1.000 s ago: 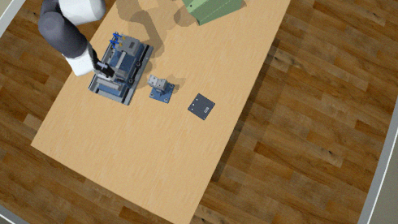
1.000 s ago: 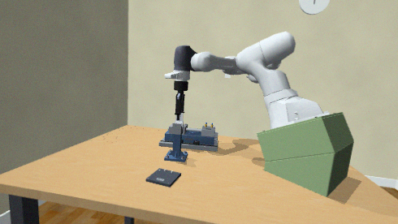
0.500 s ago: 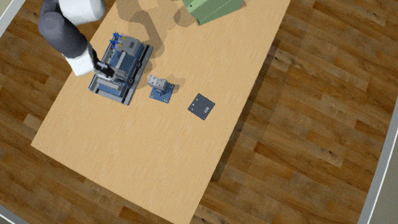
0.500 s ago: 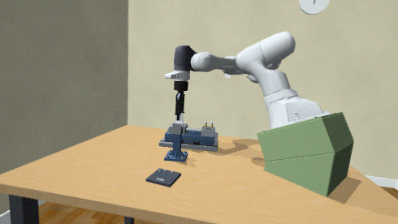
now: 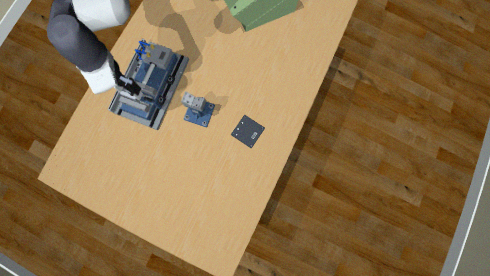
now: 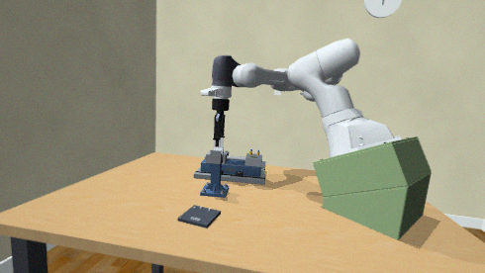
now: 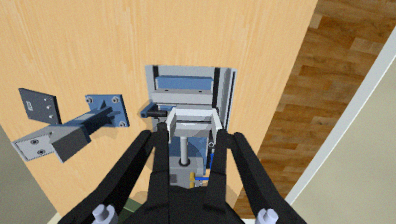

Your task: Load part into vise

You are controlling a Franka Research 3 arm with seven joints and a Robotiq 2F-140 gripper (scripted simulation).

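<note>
The grey part is 20 mm below my hand. From my hand the other things lie so: vise (70 mm behind, 20 mm to the left, 80 mm below); dark work stop rod (70 mm to the left, 30 mm below); grey air cylinder (160 mm behind, 30 mm to the left, 40 mm below).
</note>
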